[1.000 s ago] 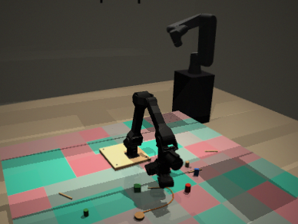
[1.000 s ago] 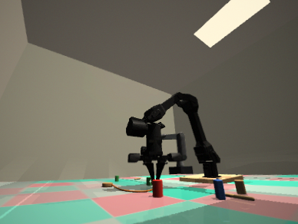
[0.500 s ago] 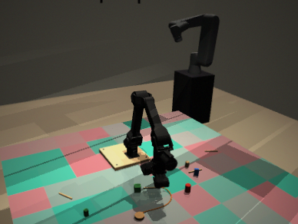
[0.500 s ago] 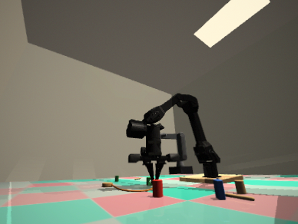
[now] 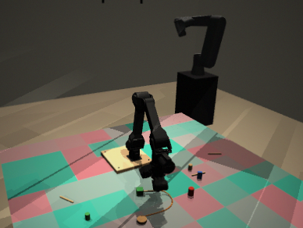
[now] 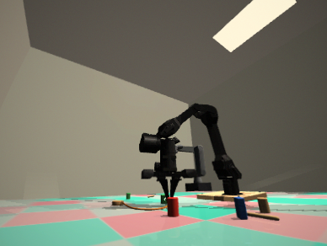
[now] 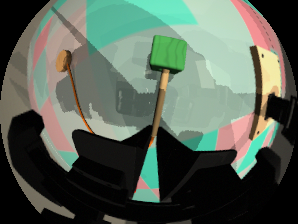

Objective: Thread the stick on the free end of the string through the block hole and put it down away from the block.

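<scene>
My gripper tip is 3 cm past the green block and 7 cm to the left of it. From my gripper tip the other things lie so: round wooden button: 13 cm ahead, 15 cm to the right, 1 cm below; then red cylinder: 8 cm ahead, 13 cm to the left, 1 cm above; then thin wooden stick: 1 cm behind, 1 cm to the right.
</scene>
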